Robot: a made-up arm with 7 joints. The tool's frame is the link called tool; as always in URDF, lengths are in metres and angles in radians.
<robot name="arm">
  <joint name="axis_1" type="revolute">
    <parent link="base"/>
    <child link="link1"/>
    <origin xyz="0 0 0.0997" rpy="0 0 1.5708"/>
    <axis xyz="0 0 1"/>
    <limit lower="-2.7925" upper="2.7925" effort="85" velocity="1.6"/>
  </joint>
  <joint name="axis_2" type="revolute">
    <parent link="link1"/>
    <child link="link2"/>
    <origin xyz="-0.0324 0 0.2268" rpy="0 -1.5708 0"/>
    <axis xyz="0 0 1"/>
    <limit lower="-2.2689" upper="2.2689" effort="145" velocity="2.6"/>
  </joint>
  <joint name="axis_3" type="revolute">
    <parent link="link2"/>
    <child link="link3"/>
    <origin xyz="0.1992 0 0.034" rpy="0 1.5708 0"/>
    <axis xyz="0 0 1"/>
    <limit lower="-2.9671" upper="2.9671" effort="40" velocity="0.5"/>
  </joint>
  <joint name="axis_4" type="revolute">
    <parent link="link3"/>
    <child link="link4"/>
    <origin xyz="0.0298 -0.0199 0.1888" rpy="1.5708 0 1.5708"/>
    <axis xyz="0 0 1"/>
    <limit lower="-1.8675" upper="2.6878" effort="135" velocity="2.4"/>
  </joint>
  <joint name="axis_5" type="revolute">
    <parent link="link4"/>
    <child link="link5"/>
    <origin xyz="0.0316 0.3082 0.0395" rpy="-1.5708 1.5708 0"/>
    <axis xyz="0 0 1"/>
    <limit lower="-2.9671" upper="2.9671" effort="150" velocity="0.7"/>
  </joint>
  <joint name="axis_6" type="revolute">
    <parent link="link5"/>
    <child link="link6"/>
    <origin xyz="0.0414 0 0.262" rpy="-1.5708 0 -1.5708"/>
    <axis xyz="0 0 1"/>
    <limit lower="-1.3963" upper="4.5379" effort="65" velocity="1.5"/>
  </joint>
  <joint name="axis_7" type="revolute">
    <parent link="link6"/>
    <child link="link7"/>
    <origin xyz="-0.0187 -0.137 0.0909" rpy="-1.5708 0 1.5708"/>
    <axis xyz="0 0 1"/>
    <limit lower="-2.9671" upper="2.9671" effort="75" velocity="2"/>
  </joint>
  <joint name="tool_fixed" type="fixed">
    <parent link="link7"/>
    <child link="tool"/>
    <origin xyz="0 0 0" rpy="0 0 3.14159"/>
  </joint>
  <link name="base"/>
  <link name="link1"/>
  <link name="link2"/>
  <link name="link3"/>
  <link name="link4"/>
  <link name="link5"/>
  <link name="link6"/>
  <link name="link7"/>
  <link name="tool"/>
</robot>
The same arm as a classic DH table. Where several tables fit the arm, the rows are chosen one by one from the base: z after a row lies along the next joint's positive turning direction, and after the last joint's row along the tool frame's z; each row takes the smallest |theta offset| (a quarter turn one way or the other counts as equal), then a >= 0, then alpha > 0; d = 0 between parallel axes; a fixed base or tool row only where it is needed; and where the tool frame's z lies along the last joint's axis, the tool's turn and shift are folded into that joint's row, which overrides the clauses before.
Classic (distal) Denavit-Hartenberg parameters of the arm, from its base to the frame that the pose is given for. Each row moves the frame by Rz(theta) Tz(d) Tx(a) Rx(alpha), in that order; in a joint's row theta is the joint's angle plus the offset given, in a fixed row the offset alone. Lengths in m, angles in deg.
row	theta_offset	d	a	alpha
axis_1	0	0.3265	0	90
axis_2	0	0.0664	0	-90
axis_3	0	0.388	0.0199	-90
axis_4	0	0.0693	-0.0316	90
axis_5	0	0.5702	0	90
axis_6	90	0.1323	0.137	90
axis_7	0	0.0187	0	0
Joint limits (deg, base to tool): -160..160 -130..130 -170..170 -107..154 -170..170 -80..260 -170..170

